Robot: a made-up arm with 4 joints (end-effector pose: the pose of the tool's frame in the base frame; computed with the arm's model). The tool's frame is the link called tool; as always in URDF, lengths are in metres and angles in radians. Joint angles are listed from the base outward.
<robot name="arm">
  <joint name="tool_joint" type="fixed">
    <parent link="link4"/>
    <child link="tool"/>
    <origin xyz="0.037 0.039 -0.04"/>
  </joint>
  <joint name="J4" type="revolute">
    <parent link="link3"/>
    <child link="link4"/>
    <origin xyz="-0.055 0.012 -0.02"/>
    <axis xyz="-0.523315 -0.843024 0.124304"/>
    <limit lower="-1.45" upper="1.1"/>
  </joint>
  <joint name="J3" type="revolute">
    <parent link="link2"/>
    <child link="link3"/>
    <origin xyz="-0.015 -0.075 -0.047"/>
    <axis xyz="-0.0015 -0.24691 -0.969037"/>
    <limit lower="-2.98" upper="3"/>
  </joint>
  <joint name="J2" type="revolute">
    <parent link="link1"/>
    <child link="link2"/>
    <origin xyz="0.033 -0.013 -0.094"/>
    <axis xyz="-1 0 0"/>
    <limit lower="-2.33" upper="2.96"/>
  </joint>
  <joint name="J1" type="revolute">
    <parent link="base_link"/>
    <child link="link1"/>
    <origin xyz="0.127 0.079 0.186"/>
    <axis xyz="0 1 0"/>
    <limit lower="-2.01" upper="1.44"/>
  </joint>
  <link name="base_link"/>
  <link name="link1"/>
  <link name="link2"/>
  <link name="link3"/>
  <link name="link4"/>
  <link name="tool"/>
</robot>
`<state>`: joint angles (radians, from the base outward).
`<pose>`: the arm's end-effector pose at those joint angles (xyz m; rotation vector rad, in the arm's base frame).
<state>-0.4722 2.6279 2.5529 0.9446</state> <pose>0.1564 0.1425 0.2238 0.6755 1.7723 0.4588</pose>
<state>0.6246 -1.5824 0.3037 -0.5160</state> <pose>0.0746 0.1758 0.0991 1.8640 0.9601 -0.6189</pose>
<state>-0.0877 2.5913 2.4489 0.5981</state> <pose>0.1787 0.1326 0.2222 0.9956 2.4576 0.2729</pose>
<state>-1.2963 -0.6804 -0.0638 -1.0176</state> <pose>0.2885 0.1220 0.1063 0.7357 -0.2501 0.8446</pose>
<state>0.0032 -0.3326 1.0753 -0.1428</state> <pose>0.1926 0.0654 -0.0189 0.4294 -0.0168 -1.0722</pose>
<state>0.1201 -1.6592 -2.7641 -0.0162</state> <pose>0.1097 0.1538 -0.0514 0.5256 -1.4993 2.3269</pose>
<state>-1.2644 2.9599 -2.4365 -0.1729</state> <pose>0.1175 0.2005 0.1803 -0.3527 1.7968 -0.8961</pose>
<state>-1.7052 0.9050 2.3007 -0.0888</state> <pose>0.1722 -0.0710 0.2736 -1.2010 1.9173 1.5781</pose>
